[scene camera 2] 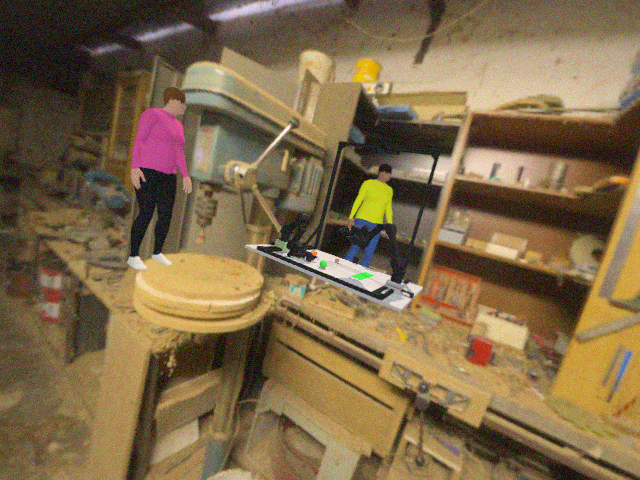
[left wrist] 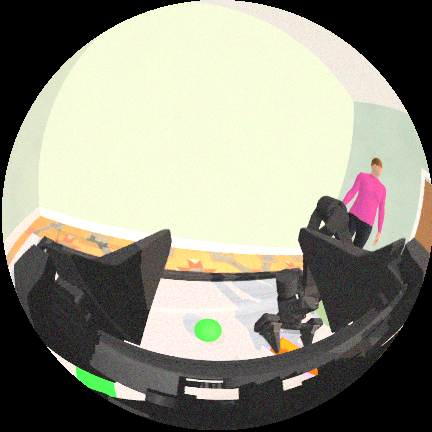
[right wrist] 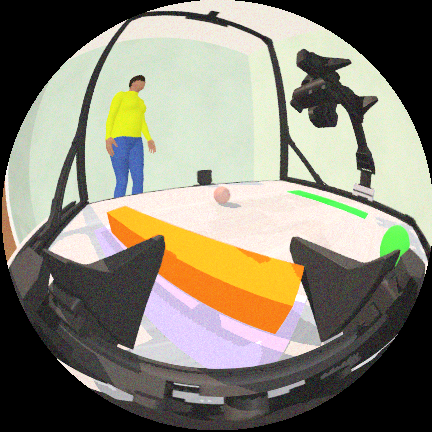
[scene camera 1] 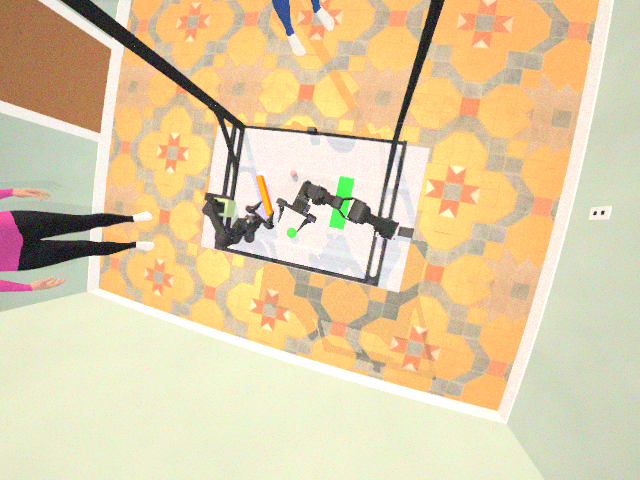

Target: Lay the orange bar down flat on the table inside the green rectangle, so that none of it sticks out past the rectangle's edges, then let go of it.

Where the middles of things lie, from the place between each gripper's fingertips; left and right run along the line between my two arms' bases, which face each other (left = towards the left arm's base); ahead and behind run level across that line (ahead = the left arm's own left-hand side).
Now: the orange bar [right wrist: 259, 290] 26 cm below my left hand, 25 cm to the right of it and 15 cm behind it. Also, from my left hand: pale lilac patch [right wrist: 215, 340] (27 cm below, 26 cm to the right, 16 cm behind).
Right now my right hand is 6 cm past the orange bar, 4 cm to the left of it and 2 cm above it. Also, from my right hand: pale lilac patch 6 cm behind, 5 cm to the right, 4 cm below.
